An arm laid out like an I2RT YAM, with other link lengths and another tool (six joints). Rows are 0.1 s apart.
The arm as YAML. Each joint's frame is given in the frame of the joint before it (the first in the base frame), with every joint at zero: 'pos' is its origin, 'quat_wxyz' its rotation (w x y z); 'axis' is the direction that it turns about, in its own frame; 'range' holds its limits. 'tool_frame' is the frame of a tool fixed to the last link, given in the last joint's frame.
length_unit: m
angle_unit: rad
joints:
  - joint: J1
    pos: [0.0, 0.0, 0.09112]
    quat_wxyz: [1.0, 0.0, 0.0, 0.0]
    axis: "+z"
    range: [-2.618, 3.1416]
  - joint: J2
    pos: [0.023, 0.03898, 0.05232]
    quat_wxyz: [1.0, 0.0, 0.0, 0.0]
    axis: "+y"
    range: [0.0, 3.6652]
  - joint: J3
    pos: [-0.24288, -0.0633, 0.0]
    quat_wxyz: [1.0, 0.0, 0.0, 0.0]
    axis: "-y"
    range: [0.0, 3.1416]
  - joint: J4
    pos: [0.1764, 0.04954, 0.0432]
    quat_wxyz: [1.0, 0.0, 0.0, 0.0]
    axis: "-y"
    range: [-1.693, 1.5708]
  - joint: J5
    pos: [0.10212, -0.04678, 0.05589]
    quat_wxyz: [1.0, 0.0, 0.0, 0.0]
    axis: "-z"
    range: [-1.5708, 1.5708]
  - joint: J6
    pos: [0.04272, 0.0, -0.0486]
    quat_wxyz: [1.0, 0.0, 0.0, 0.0]
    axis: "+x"
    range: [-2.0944, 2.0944]
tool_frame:
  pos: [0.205, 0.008, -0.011]
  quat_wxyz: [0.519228, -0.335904, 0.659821, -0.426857]
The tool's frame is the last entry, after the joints.
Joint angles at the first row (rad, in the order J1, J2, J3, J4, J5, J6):
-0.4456 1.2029 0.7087 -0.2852 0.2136 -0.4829
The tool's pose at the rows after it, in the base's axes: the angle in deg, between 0 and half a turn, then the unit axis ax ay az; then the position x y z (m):
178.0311, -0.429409, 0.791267, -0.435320, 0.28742, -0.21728, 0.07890
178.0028, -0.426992, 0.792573, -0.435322, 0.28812, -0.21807, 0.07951
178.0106, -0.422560, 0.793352, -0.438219, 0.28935, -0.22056, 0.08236
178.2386, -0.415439, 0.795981, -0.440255, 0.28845, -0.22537, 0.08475
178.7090, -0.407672, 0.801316, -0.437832, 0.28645, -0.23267, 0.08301
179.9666, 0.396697, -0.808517, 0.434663, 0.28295, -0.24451, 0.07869
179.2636, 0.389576, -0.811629, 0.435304, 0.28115, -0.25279, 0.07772
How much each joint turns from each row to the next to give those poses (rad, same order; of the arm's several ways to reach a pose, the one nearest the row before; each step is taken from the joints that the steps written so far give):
-0.0004 -0.0006 0.0013 0.0014 -0.0004 0.0003
-0.0003 0.0038 0.0044 0.0000 0.0015 0.0049
-0.0015 0.0031 0.0079 0.0015 0.0051 0.0039
-0.0113 0.0039 0.0086 0.0001 0.0029 0.0028
-0.0244 0.0205 0.0078 0.0085 -0.0056 0.0001
-0.0296 0.0392 0.0121 0.0158 0.0053 0.0001
-0.0202 0.0215 0.0074 0.0137 0.0025 -0.0038

